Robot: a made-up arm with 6 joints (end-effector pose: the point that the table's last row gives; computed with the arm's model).
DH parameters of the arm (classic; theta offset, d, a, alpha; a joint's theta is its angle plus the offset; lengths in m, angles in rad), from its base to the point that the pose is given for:
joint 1: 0 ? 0 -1.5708
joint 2: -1.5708 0 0.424 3.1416
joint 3: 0 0 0 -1.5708
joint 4: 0 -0.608 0 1.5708
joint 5: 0 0.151 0 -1.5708
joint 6: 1.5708 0 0 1.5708
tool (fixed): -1.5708 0 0 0
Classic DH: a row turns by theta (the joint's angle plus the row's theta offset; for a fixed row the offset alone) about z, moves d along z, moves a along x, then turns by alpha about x.
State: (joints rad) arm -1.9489 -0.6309 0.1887 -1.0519 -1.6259 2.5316
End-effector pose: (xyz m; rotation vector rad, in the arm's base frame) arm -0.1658 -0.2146 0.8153 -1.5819 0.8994 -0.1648
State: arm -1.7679 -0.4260 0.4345 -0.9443 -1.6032 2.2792
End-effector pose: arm -0.1483 -0.2906 0.8853 -1.4294 0.8390 -0.1679
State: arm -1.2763 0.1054 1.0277 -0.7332 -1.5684 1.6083
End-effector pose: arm 0.0356 -0.5037 0.9632 -1.0014 0.6396 -0.1154
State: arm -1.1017 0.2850 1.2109 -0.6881 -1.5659 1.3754
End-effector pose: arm 0.1497 -0.5534 0.9531 -0.8330 0.5752 -0.0555
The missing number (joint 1, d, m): 0.118
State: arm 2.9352 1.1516 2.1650 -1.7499 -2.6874 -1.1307
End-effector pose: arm -0.8228 0.1448 0.7280 2.0734 -0.3500 -1.3460
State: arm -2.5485 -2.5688 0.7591 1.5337 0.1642 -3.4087
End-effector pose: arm 0.6597 0.4514 -0.4992 -1.3135 -0.1161 0.4863
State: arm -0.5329 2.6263 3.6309 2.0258 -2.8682 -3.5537
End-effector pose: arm 0.3960 -0.1565 0.3349 -0.0281 2.2531 0.3760
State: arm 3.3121 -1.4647 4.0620 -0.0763 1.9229 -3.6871
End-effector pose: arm -0.0380 0.1462 -0.2628 0.4326 -1.8918 0.6676
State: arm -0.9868 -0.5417 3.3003 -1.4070 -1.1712 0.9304
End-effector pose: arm -0.4503 0.6367 0.2033 2.6490 1.4433 -0.1344
